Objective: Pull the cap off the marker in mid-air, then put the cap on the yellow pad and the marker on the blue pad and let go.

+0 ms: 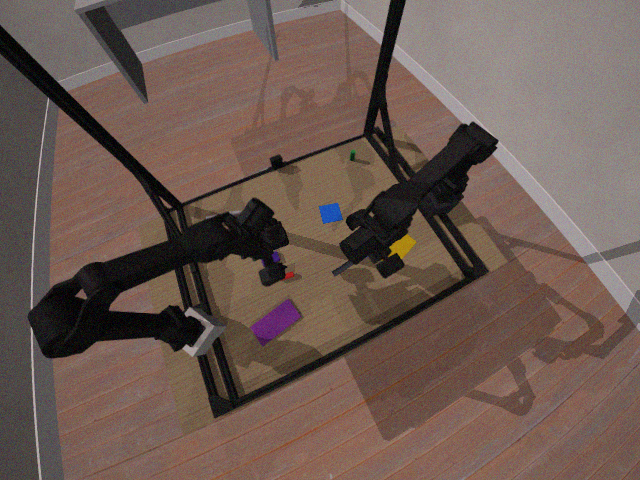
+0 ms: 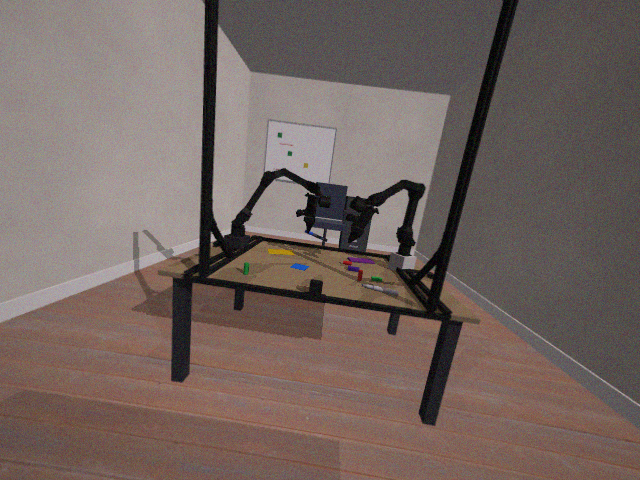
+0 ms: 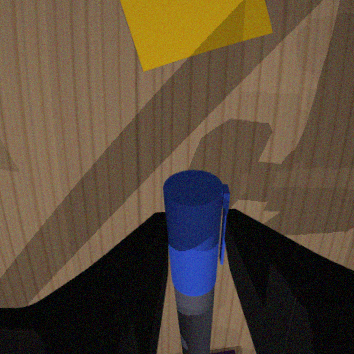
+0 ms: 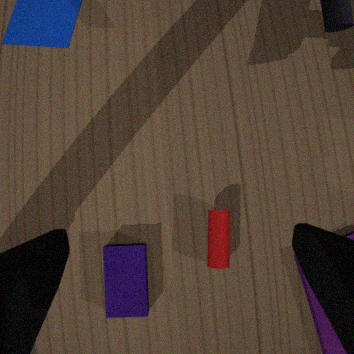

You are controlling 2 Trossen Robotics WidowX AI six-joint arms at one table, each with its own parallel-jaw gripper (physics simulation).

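Observation:
The marker has a grey body and a blue cap with a side clip. The cap is on the body. My left gripper is shut on the marker around the cap and holds it tilted above the table. My right gripper is open and empty, above the table and apart from the marker. The yellow pad lies near the left arm. The blue pad lies flat near the table's middle.
Below my right gripper lie a red cylinder and an indigo block. A larger purple block lies nearby. An upright green cylinder, an upright red one and a long grey object are on the table.

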